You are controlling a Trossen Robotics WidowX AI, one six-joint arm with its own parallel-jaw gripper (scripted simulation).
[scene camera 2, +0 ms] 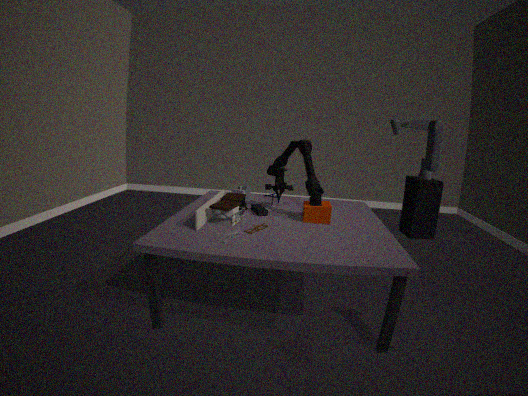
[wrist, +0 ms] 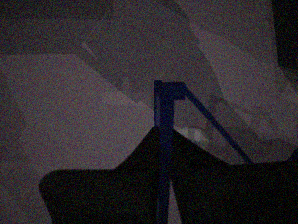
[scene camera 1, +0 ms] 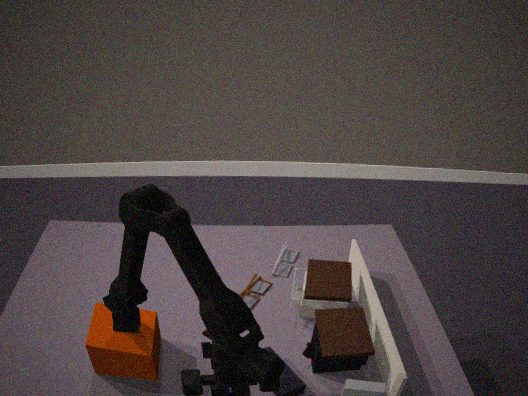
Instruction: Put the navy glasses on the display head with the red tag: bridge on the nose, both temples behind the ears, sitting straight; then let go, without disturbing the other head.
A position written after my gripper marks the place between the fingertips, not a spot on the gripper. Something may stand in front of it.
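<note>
You'd see my gripper (wrist: 160, 132) here, and there's a head (scene camera 1: 330, 281) as well as another head (scene camera 1: 341, 341).
</note>
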